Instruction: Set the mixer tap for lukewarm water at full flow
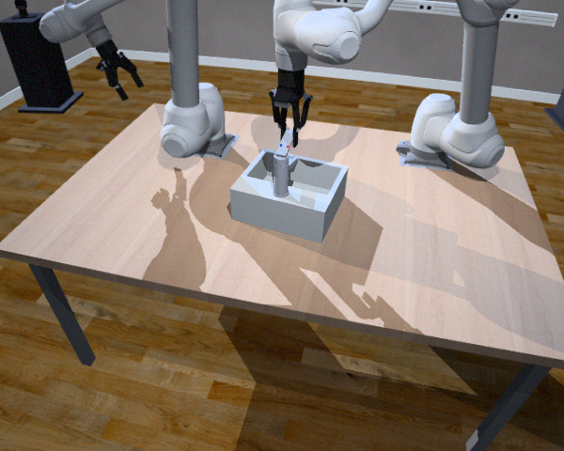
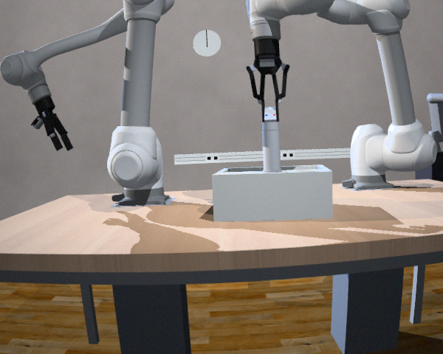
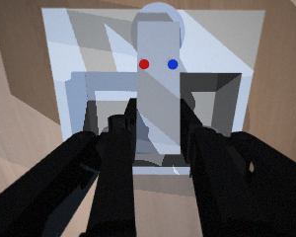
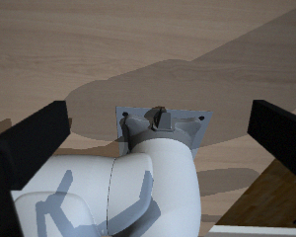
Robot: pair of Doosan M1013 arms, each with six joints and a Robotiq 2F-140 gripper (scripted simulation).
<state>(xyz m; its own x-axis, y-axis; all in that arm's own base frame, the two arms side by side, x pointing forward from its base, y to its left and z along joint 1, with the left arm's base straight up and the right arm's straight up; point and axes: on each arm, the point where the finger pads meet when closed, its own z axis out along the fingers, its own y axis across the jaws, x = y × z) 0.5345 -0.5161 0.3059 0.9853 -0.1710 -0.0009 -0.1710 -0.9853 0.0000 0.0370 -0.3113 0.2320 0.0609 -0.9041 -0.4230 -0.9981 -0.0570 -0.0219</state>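
My left hand is 30 mm short of the flat lever, 10 mm to the left of it and 10 mm above it. From my left hand the other things lie so: grey sink: 50 mm behind, 10 mm to the left, 270 mm below.
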